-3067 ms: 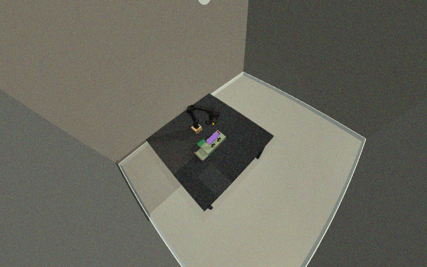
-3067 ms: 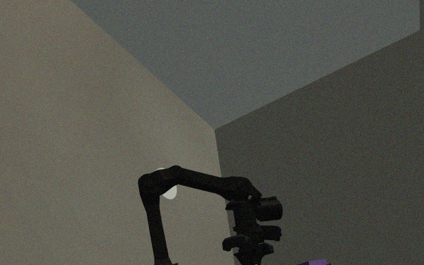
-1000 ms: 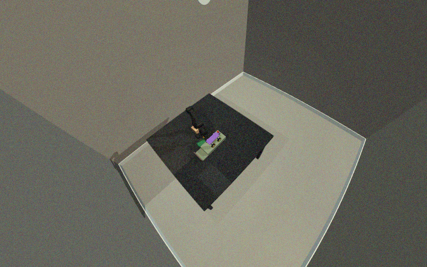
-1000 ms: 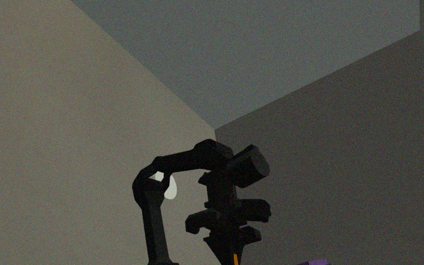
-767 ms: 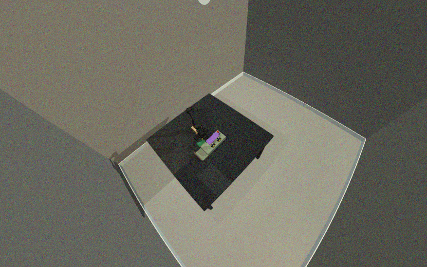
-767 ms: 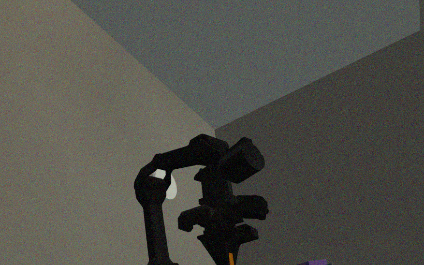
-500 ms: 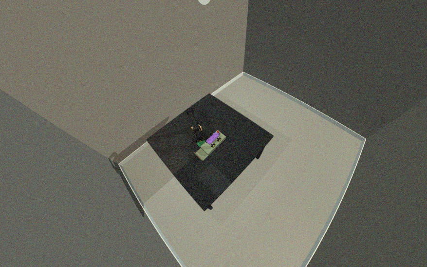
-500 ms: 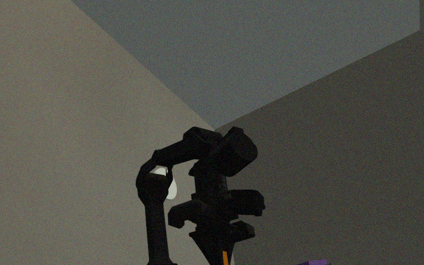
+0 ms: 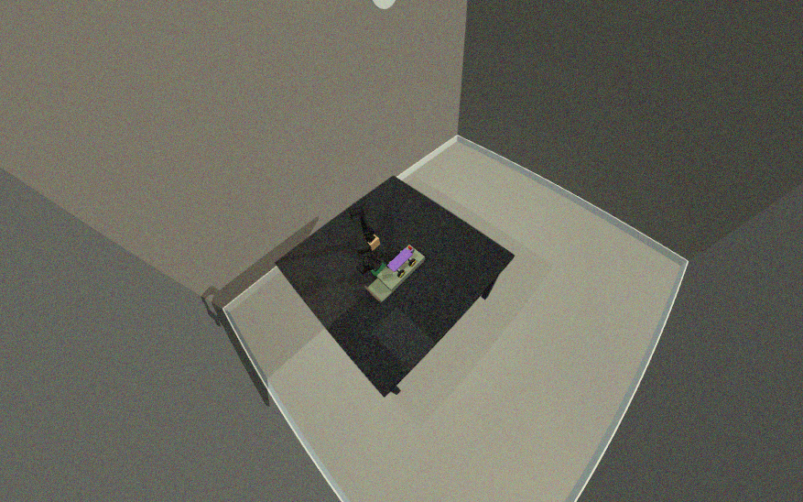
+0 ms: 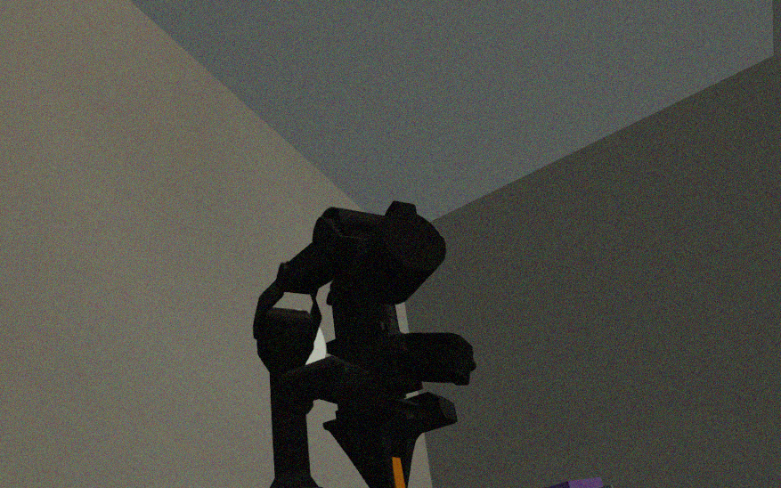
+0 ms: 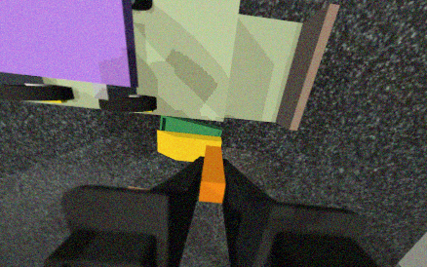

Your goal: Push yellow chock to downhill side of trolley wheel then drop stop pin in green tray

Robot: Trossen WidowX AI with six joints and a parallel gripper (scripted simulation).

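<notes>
My gripper tip is 11 cm short of the red-headed stop pin, 26 cm to the right of it and 2 cm above it. Also, from my gripper tip: green tray: 3 cm behind, 6 cm to the left, 16 cm below; then brown raised lip: 7 cm ahead, 12 cm to the right, 12 cm below; then yellow chock: 1 cm ahead, 2 cm to the left, 1 cm below.
</notes>
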